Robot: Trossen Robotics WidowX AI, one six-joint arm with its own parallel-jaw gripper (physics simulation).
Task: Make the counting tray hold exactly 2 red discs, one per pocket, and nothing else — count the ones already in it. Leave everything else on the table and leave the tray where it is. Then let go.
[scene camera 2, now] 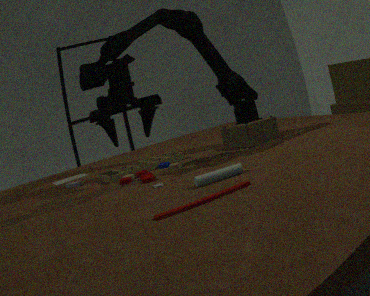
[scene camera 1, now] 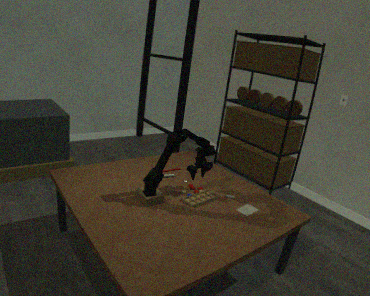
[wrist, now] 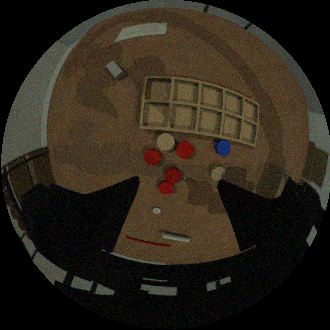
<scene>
The gripper is open, with nothing in its grasp. Also in view: a wooden counting tray.
The gripper shows as well in the wrist view.
</scene>
